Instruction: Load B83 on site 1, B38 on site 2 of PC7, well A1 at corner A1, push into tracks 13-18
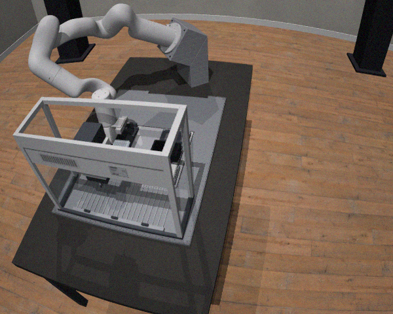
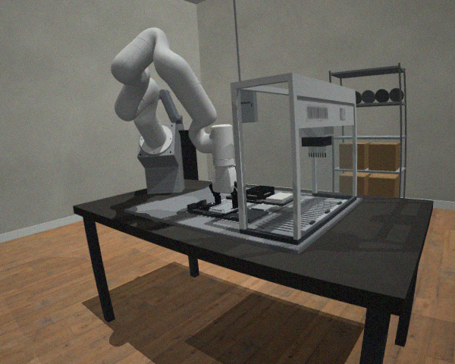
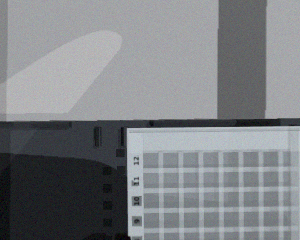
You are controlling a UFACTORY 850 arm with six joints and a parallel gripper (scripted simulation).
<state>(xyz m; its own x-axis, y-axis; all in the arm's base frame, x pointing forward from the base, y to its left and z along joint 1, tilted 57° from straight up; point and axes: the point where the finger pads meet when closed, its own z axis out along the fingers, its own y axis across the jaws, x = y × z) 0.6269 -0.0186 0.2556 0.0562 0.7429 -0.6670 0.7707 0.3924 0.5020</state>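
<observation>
My hand is 10 mm past the dark plate carrier PC7 and 20 mm above it. The rest, counted from my hand: white plate b38 (10 mm below); then post (180 mm ahead, 170 mm to the right, 210 mm above); then black deep-well block B83 (10 mm ahead, 250 mm to the left, 10 mm below).
</observation>
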